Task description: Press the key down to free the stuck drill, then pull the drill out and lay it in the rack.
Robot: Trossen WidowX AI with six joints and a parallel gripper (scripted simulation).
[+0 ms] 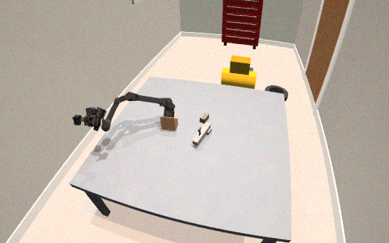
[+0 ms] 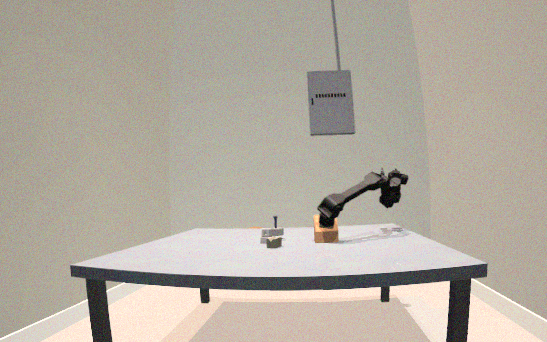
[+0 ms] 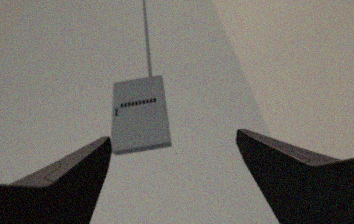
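Right now my gripper tip is 59 cm short of the dark key, 37 cm to the right of it and 26 cm above it. The rest, counted from my gripper tip: holder block (58 cm to the left, 56 cm ahead, 32 cm below); drill (60 cm ahead, 43 cm to the left, 30 cm below).
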